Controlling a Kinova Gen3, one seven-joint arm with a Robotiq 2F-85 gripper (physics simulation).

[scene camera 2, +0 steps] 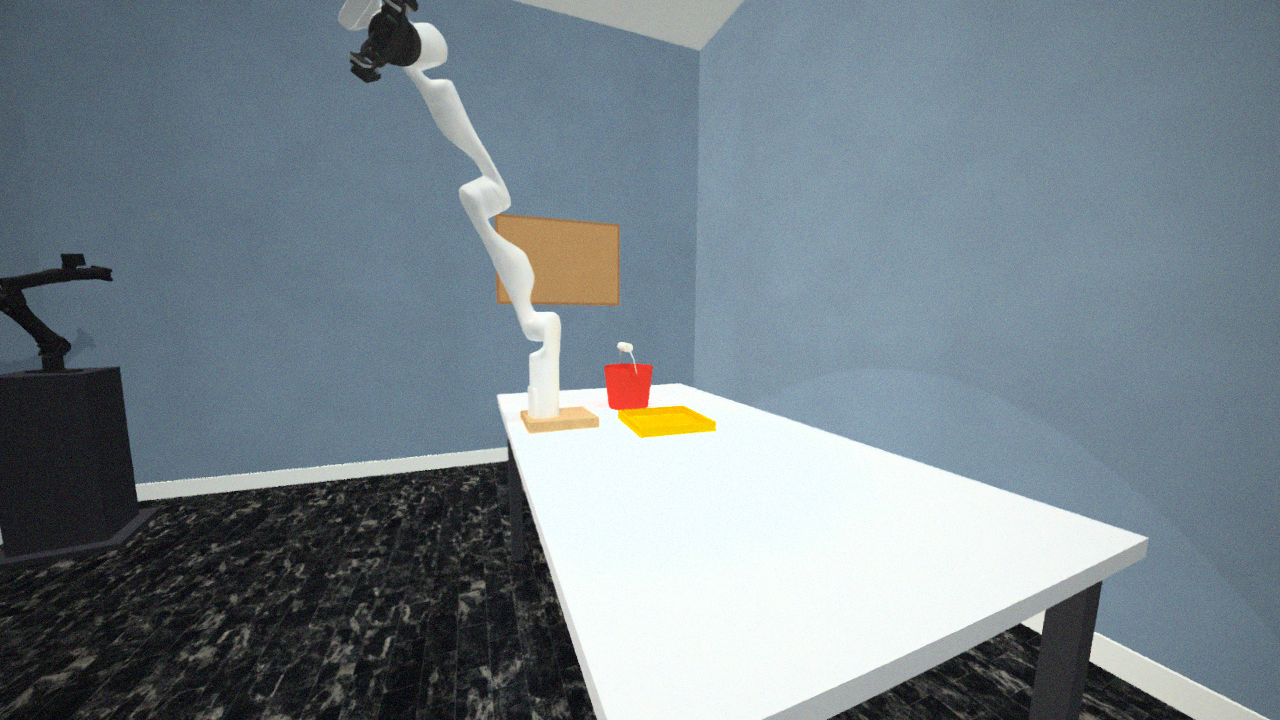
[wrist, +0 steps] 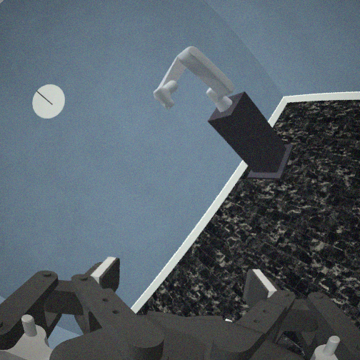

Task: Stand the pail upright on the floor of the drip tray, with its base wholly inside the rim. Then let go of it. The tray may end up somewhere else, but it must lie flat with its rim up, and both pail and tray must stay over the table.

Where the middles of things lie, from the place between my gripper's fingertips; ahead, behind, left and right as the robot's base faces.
Labels:
I see the yellow drip tray (scene camera 2: pixel 660 421) 78 cm ahead of my hand, 35 cm to the left of it and 74 cm below it.

